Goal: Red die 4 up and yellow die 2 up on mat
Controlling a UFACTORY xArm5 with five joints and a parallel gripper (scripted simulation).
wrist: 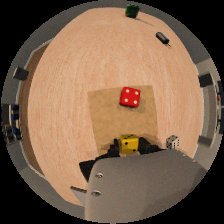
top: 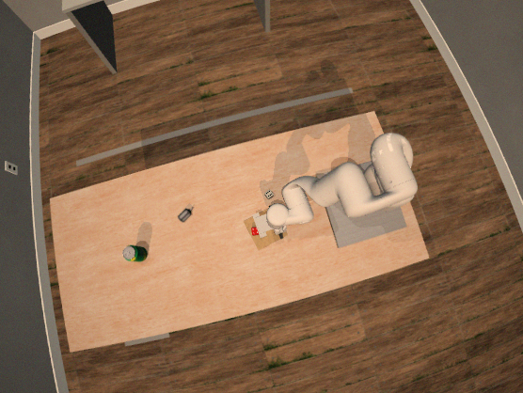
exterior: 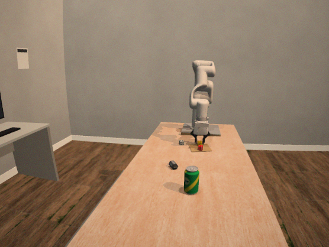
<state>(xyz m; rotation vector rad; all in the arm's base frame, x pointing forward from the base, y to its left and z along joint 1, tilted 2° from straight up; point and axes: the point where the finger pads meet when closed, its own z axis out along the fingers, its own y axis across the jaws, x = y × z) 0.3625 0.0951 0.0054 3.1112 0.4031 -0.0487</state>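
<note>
Now: hand 2 cm above the yellow die. The rest, counted from my hand: brown mat 4 cm ahead, 3 cm below, 1 cm to the left; white die 13 cm to the right, 2 cm below, 2 cm ahead; red die 9 cm ahead, 2 cm to the left, 2 cm below.
</note>
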